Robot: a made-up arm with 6 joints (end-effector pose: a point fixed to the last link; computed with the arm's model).
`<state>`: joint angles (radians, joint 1 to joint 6).
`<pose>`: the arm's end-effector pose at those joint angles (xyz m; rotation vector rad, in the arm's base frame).
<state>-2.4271 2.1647 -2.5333 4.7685 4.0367 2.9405</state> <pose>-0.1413 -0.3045 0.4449 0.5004 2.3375 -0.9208</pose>
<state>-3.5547 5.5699 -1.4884 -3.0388 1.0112 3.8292</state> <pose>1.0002 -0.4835 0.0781 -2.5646 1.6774 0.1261</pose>
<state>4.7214 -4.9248 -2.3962 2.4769 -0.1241 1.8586</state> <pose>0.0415 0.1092 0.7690 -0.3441 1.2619 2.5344</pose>
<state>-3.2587 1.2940 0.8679 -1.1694 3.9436 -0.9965</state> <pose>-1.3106 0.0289 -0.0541 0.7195 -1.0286 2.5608</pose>
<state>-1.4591 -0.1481 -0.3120 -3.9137 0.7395 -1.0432</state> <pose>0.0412 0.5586 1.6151 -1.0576 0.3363 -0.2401</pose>
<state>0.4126 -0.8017 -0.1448 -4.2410 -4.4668 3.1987</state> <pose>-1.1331 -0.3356 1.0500 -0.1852 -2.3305 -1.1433</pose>
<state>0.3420 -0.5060 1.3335 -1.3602 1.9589 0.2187</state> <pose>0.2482 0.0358 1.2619 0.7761 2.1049 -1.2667</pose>
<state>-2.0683 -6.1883 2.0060 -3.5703 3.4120 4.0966</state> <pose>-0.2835 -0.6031 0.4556 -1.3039 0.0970 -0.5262</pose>
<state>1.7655 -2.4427 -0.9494 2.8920 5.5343 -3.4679</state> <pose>0.0261 -0.2992 -1.2833 2.5555 -1.1160 0.5940</pose>
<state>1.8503 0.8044 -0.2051 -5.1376 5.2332 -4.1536</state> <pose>-0.2305 0.9362 1.3691 -0.8295 0.5441 -1.3492</pose>
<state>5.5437 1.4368 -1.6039 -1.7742 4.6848 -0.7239</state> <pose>0.5364 -0.2732 1.0408 1.5215 1.4370 2.0883</pose>
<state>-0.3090 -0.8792 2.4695 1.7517 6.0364 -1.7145</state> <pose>0.3744 -0.0940 0.5645 0.4709 1.5802 -0.4018</pose>
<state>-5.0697 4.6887 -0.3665 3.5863 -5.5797 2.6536</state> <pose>-0.5466 -1.4067 -0.2785 1.7990 -2.0731 0.7132</pose>
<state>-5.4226 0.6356 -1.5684 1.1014 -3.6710 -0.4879</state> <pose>-0.1735 -0.0469 1.1542 -1.8630 0.4105 0.0056</pose>
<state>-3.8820 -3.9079 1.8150 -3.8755 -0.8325 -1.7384</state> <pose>0.2373 -0.2115 -0.7552 -1.6038 0.8689 -2.0191</pose>
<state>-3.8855 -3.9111 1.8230 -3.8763 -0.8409 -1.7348</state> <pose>0.2368 -0.2119 -0.7491 -1.5936 0.8608 -2.0258</pose>
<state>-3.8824 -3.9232 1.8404 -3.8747 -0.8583 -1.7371</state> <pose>0.2345 -0.2074 -0.7373 -1.5796 0.8345 -2.0354</pose>
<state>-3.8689 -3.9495 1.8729 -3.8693 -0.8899 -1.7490</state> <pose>0.2291 -0.1954 -0.7161 -1.5589 0.7798 -2.0496</pose>
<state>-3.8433 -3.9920 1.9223 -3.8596 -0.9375 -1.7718</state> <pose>0.2199 -0.1755 -0.6839 -1.5286 0.6942 -2.0677</pose>
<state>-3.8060 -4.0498 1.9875 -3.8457 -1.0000 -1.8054</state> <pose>0.2065 -0.1497 -0.6407 -1.4857 0.5817 -2.0885</pose>
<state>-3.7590 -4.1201 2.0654 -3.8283 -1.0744 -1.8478</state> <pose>0.1892 -0.1210 -0.5877 -1.4277 0.4512 -2.1100</pose>
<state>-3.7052 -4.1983 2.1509 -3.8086 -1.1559 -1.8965</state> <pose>0.1693 -0.0930 -0.5276 -1.3550 0.3139 -2.1300</pose>
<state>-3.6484 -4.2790 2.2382 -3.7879 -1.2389 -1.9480</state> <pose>0.1487 -0.0686 -0.4647 -1.2709 0.1820 -2.1470</pose>
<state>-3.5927 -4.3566 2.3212 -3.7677 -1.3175 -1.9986</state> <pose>0.1295 -0.0494 -0.4035 -1.1823 0.0654 -2.1602</pose>
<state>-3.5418 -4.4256 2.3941 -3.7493 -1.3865 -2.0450</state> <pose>0.1135 -0.0357 -0.3490 -1.0977 -0.0295 -2.1697</pose>
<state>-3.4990 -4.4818 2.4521 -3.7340 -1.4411 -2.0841</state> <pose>0.1014 -0.0267 -0.3054 -1.0266 -0.0994 -2.1755</pose>
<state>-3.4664 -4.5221 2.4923 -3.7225 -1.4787 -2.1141</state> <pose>0.0933 -0.0212 -0.2751 -0.9755 -0.1452 -2.1786</pose>
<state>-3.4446 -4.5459 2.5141 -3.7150 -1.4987 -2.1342</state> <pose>0.0885 -0.0182 -0.2587 -0.9475 -0.1695 -2.1794</pose>
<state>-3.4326 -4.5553 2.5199 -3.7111 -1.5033 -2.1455</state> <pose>0.0863 -0.0168 -0.2546 -0.9411 -0.1766 -2.1787</pose>
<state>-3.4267 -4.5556 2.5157 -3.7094 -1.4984 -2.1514</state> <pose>0.0856 -0.0162 -0.2580 -0.9482 -0.1739 -2.1771</pose>
